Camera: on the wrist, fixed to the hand. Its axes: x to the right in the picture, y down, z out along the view.
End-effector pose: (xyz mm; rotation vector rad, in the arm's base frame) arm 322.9 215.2 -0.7 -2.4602 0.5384 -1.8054
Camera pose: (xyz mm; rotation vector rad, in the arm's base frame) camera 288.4 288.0 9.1 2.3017 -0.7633 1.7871
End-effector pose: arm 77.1 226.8 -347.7 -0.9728 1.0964 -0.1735
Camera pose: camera 48.1 174.8 -292.6 -1.1535 1.2292 -0.0633
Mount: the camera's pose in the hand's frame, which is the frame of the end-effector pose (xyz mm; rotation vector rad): -21.9 -62.0 -47.6 -0.2247 0.0850 0.0360
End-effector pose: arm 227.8 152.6 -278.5 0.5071 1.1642 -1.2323
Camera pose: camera 154.3 182.2 -260.8 0.4128 1.3416 -1.0418
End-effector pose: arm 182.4 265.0 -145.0 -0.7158 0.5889 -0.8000
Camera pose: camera 109.9 235.7 -123.2 -0.8771 0.7748 -0.7403
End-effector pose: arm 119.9 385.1 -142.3 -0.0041 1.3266 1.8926
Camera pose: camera 152.2 342.0 -203.0 -0.1779 1.1692 2.0832
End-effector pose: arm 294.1 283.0 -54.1 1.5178 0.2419 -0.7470
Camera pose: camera 256.1 341.7 -95.3 1.3380 0.3498 -0.6062
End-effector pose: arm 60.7 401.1 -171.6 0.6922 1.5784 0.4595
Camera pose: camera 4.2 345.7 -189.7 0.5354 1.5661 0.6892
